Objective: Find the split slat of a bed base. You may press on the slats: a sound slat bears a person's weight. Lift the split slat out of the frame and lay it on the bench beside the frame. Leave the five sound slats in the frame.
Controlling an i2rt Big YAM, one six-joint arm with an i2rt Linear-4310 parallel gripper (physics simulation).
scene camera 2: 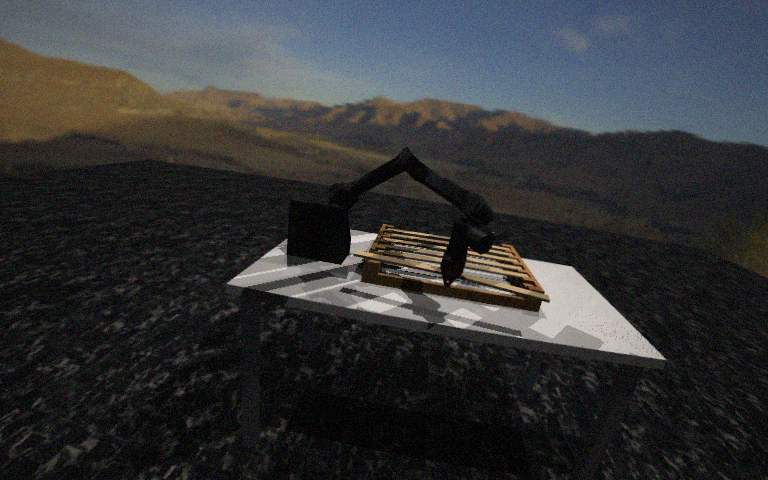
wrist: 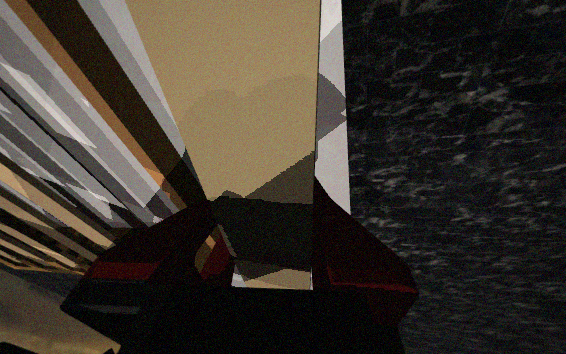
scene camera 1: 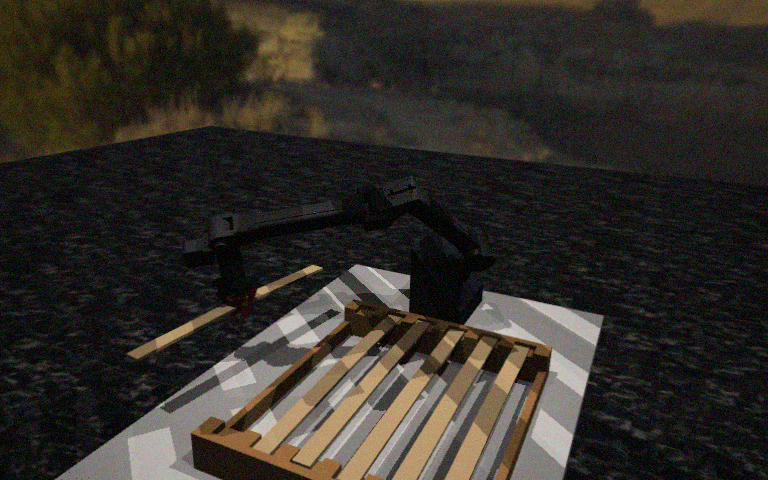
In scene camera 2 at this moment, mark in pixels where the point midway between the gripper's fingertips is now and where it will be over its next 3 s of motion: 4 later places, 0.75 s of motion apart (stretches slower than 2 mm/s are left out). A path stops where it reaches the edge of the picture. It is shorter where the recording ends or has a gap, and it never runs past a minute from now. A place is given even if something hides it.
My gripper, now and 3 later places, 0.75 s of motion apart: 447, 283; 450, 280; 440, 301; 452, 263
